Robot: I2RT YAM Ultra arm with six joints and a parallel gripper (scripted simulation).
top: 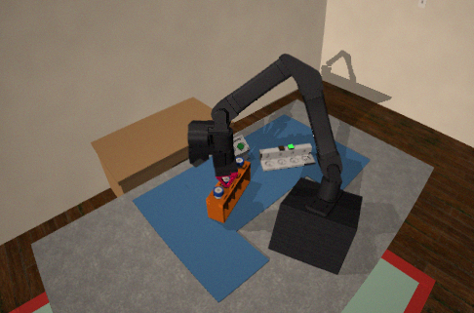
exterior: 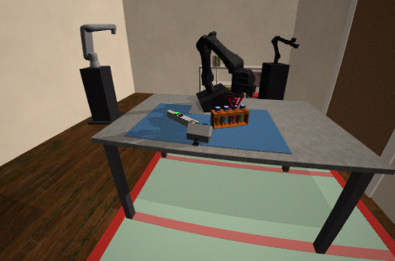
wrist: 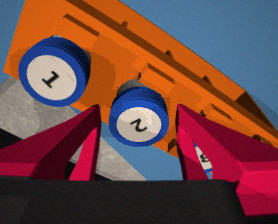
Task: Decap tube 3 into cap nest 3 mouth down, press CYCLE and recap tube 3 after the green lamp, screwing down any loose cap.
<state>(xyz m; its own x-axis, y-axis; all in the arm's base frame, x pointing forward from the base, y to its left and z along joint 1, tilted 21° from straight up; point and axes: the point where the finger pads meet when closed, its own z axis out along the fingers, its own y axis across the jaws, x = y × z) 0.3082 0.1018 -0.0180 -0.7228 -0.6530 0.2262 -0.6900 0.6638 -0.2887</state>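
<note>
The blue cap lies 10 mm ahead of my hand and 50 mm to the right of it. Also, from my hand: grey key desk 120 mm ahead, 210 mm to the right, 70 mm below; then green ready key 100 mm ahead, 220 mm to the right, 50 mm below; then blue cycle key 110 mm ahead, 180 mm to the right, 50 mm below.
</note>
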